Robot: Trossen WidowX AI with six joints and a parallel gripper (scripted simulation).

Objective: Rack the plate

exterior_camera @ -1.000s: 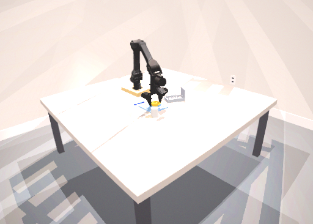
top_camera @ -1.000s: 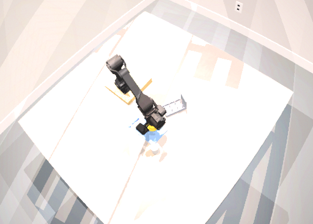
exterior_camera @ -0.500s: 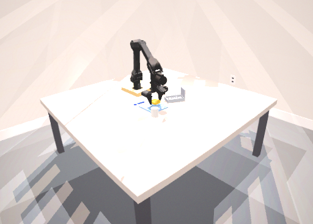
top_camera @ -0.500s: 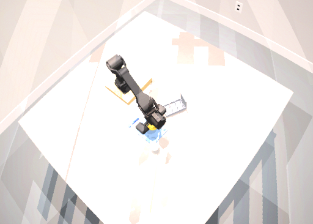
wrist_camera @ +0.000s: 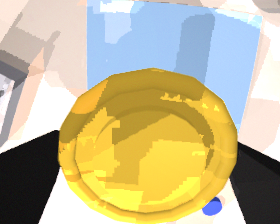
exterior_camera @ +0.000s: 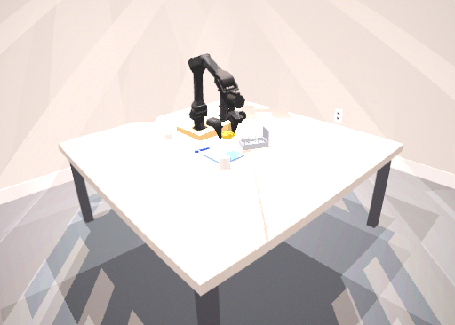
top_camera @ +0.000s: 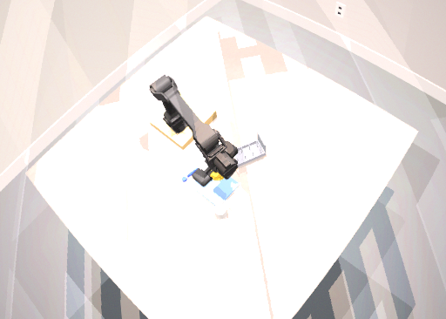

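The grey dish rack is 17 cm to the left of my gripper tip, 6 cm below it and 2 cm behind it. Also, from my gripper tip: light blue mat (8 cm below, 2 cm to the right, 1 cm behind); small white cup (10 cm ahead, 8 cm to the right, 6 cm below); small yellow plate (1 cm above).
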